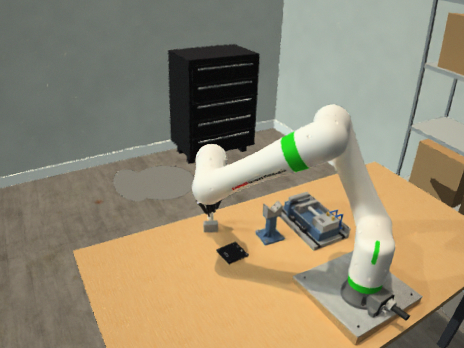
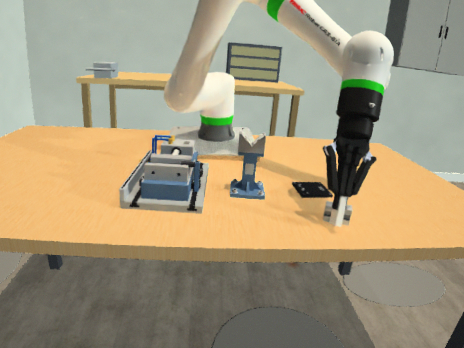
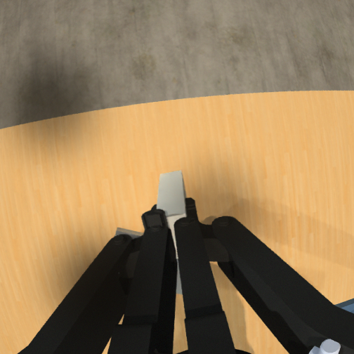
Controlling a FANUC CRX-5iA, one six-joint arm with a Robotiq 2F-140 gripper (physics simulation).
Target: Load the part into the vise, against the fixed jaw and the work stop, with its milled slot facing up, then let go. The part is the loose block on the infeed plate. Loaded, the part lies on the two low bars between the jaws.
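Frame: origin at the arm's base, x left, y ahead, z down, level; metres.
Where they show: gripper, fingertip midpoint: [image 1: 210, 219] [image 2: 335, 224]; arm's base, link origin: [image 1: 361, 294] [image 2: 216, 135].
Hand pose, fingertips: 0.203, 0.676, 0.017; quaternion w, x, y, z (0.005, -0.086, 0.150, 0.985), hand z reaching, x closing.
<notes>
Each offset is from my fingertips to the top centre of the thing, as dx, dy, dz.
The part @(+0.028, -0.048, -0.023) [image 1: 210, 226] [image 2: 338, 218] [image 3: 171, 192] is a small grey block. It rests on the wooden table off the black infeed plate @(+0.032, -0.219, +0.008) [image 1: 232, 253] [image 2: 311, 190], near the table edge. My gripper [image 1: 210, 217] [image 2: 339, 204] [image 3: 172, 214] points straight down with its fingers shut together, their tips at the block's top middle; I cannot tell whether they sit in its slot. Nothing is gripped between them. The blue vise @(-0.363, -0.242, -0.083) [image 1: 315, 221] [image 2: 165, 179] stands farther along the table, with no part between its jaws.
A blue V-block stand [image 1: 270, 224] [image 2: 249, 169] stands between the infeed plate and the vise. The arm's grey base plate [image 1: 334, 293] is behind them. The table edge runs close to the block. A black drawer cabinet [image 1: 213, 100] stands on the floor.
</notes>
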